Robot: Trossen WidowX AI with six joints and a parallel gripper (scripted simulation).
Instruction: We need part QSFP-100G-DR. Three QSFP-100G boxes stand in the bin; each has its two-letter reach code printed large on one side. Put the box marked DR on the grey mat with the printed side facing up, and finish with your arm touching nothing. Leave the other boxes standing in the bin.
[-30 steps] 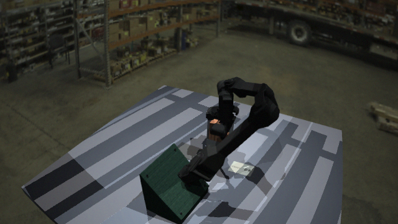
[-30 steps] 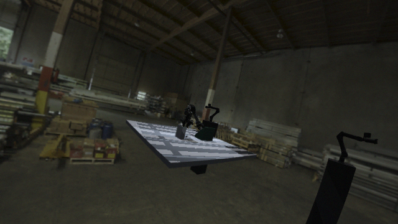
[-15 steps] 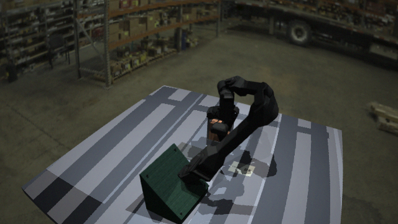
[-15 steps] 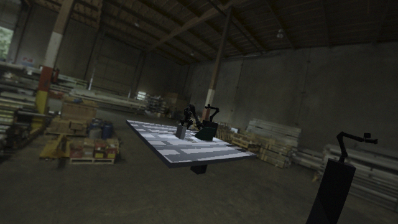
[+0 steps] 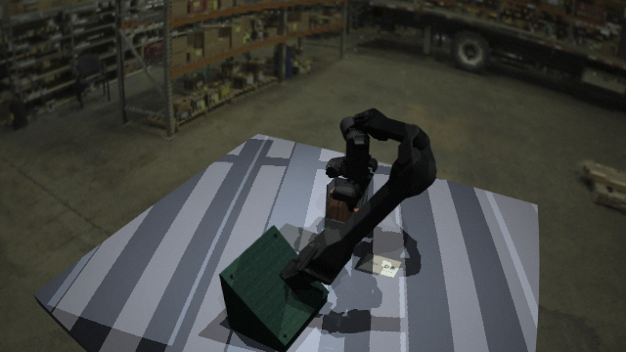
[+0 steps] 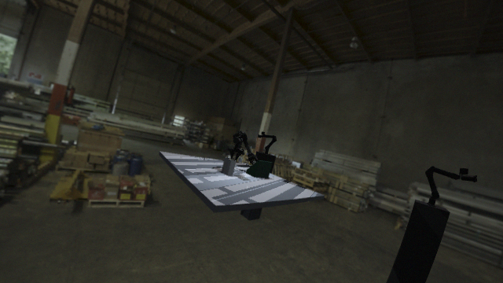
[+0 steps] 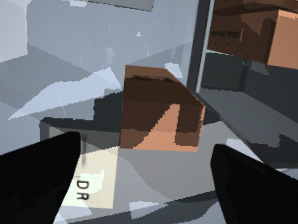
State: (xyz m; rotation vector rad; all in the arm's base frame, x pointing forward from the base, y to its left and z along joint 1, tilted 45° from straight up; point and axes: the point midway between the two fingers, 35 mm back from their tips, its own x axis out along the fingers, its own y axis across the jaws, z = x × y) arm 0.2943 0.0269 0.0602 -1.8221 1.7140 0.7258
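The grey mat lies 40 mm behind my gripper tip, 140 mm to the left of it and 140 mm below it. Also, from my gripper tip: white card (50 mm behind, 110 mm to the right, 140 mm below).
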